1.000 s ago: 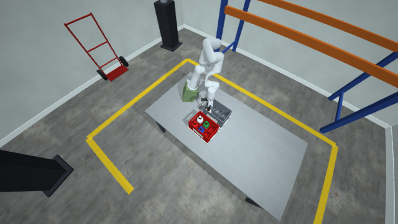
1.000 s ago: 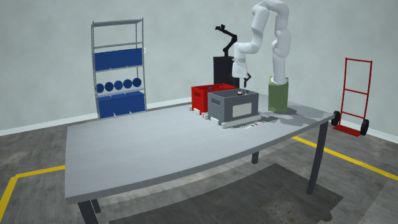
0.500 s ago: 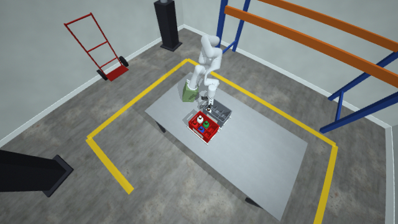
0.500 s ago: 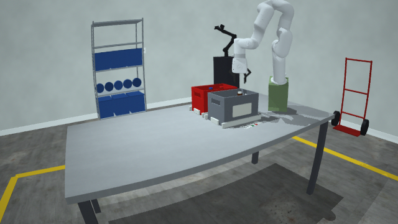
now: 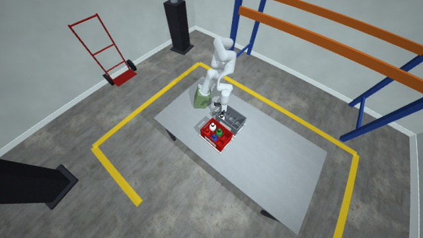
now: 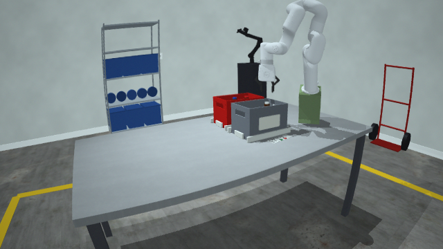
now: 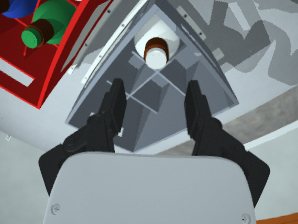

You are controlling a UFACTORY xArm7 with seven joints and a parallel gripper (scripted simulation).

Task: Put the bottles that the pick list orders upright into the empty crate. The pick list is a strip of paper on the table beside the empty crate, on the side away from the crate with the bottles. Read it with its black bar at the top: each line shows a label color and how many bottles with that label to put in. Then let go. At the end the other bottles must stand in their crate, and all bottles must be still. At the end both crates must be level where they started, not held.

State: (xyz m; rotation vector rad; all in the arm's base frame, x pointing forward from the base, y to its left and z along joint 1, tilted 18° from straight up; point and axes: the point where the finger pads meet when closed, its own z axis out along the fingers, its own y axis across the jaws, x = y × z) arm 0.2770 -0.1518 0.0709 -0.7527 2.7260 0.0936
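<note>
My hand is 5 cm past the red bottle, 23 cm to the left of it and 15 cm above it. The rest, counted from my hand: grey crate (10 cm ahead, 3 cm to the left, 16 cm below); then green-labelled bottle (6 cm ahead, 16 cm to the right, 15 cm below); then white-label bottle (15 cm below).
</note>
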